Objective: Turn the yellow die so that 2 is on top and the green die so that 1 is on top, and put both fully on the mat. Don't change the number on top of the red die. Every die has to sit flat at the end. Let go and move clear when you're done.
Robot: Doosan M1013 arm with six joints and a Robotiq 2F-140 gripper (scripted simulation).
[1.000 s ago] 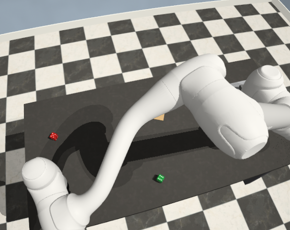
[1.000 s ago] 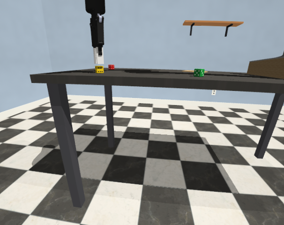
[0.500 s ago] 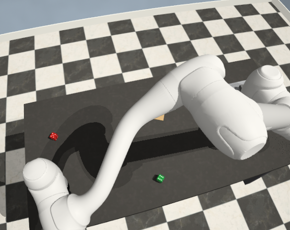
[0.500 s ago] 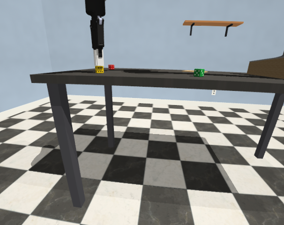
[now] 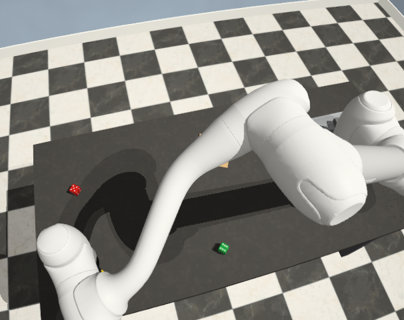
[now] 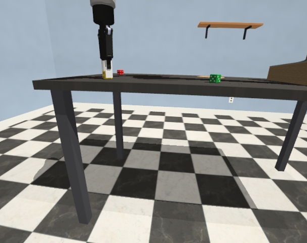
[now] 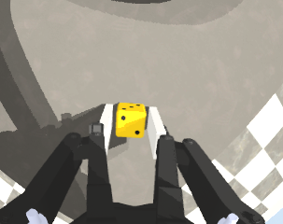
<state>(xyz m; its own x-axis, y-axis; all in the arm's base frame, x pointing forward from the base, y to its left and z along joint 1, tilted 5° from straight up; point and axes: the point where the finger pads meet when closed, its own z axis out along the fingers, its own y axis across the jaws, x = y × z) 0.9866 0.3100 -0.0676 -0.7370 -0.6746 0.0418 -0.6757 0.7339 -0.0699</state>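
Now: hand 2 cm above the yellow die. Round my hand: tan mat 47 cm behind, 44 cm to the right, 4 cm below; then red die 34 cm to the right, 9 cm ahead, 2 cm below; then green die 42 cm behind, 3 cm to the right, 2 cm below.
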